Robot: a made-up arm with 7 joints.
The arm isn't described. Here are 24 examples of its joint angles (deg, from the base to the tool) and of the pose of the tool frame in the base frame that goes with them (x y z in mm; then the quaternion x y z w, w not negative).
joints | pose
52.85 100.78 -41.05 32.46 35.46 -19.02 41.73 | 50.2 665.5 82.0 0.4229 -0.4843 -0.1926 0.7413
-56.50 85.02 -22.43 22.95 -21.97 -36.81 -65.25 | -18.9 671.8 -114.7 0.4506 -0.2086 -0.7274 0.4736
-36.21 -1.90 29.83 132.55 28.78 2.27 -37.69 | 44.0 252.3 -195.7 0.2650 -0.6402 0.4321 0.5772
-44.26 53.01 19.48 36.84 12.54 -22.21 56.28 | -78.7 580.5 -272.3 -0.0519 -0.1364 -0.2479 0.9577
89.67 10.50 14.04 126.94 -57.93 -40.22 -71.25 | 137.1 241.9 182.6 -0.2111 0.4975 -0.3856 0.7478
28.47 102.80 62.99 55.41 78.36 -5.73 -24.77 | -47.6 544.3 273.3 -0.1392 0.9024 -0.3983 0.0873
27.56 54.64 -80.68 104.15 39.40 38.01 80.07 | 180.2 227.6 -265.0 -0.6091 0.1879 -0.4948 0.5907
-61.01 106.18 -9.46 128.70 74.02 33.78 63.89 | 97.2 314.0 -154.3 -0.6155 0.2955 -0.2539 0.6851
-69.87 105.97 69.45 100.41 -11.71 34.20 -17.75 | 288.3 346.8 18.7 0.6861 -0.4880 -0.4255 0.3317
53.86 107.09 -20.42 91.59 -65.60 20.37 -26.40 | 127.3 464.2 181.4 -0.9413 0.1022 0.2879 0.1438
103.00 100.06 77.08 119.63 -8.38 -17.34 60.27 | -231.9 304.4 -6.4 -0.9377 0.2569 -0.1390 0.1881
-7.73 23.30 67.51 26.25 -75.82 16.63 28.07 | -17.1 457.0 -423.6 0.1821 0.1455 -0.0169 0.9723
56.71 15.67 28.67 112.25 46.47 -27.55 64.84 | 242.2 325.0 70.7 -0.0254 0.9031 0.3357 0.2665
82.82 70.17 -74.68 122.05 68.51 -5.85 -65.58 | 242.1 258.2 22.9 0.0885 -0.8513 0.0837 0.5103
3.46 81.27 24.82 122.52 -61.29 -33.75 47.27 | 177.2 342.7 69.0 0.6036 -0.0400 -0.7918 0.0842
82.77 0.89 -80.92 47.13 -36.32 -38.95 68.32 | 452.3 5.9 -29.8 0.1765 -0.0522 -0.9828 0.0173
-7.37 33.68 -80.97 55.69 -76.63 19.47 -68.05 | -28.4 243.6 -458.6 0.2290 -0.6602 -0.7084 0.0990
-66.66 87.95 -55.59 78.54 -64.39 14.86 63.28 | -134.6 498.9 -200.7 -0.2032 0.6475 -0.7297 0.0841
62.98 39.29 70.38 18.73 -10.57 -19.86 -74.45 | 324.9 550.2 -137.1 0.3997 -0.2507 0.8616 0.1872
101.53 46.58 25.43 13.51 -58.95 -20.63 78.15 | 322.6 563.2 116.7 0.1398 -0.6005 -0.4044 0.6755
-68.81 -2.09 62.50 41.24 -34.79 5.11 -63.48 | -413.7 291.2 -237.6 0.7377 0.3450 -0.1391 0.5635
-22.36 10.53 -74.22 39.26 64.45 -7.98 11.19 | -149.0 114.7 -469.1 -0.3361 0.0134 -0.0270 0.9413
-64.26 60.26 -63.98 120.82 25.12 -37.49 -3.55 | -179.1 225.2 -185.2 -0.5121 -0.2787 -0.0494 0.8109
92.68 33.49 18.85 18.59 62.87 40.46 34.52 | 410.7 473.5 90.7 -0.5963 -0.7008 0.1726 0.3514
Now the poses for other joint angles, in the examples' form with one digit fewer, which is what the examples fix.
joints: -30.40 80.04 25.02 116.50 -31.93 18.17 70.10
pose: 194 366 -48 0.279 -0.036 -0.723 0.631
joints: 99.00 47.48 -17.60 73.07 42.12 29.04 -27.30
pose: 255 388 259 0.153 -0.894 0.235 0.350
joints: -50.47 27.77 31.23 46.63 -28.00 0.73 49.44
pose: -182 459 -341 -0.064 0.147 -0.180 0.971
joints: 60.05 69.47 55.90 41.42 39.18 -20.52 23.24
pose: 80 652 55 -0.262 0.916 -0.304 0.014
